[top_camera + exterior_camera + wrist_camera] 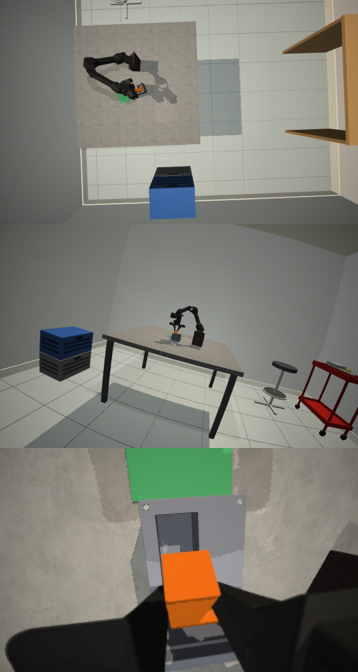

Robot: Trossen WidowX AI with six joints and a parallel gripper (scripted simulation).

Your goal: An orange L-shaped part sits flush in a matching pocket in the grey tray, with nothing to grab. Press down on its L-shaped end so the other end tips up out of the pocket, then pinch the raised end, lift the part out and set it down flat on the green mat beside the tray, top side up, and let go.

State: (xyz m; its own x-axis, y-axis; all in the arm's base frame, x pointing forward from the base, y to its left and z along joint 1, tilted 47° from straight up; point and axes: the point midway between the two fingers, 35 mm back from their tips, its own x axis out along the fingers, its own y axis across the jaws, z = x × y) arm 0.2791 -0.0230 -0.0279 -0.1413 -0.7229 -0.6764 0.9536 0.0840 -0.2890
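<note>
The green mat lies 20 mm ahead of my gripper tip, 140 mm to the right of it and 110 mm below it. The rest, counted from my gripper tip: orange L-shaped part (20 mm behind, 30 mm to the left, 30 mm below).
</note>
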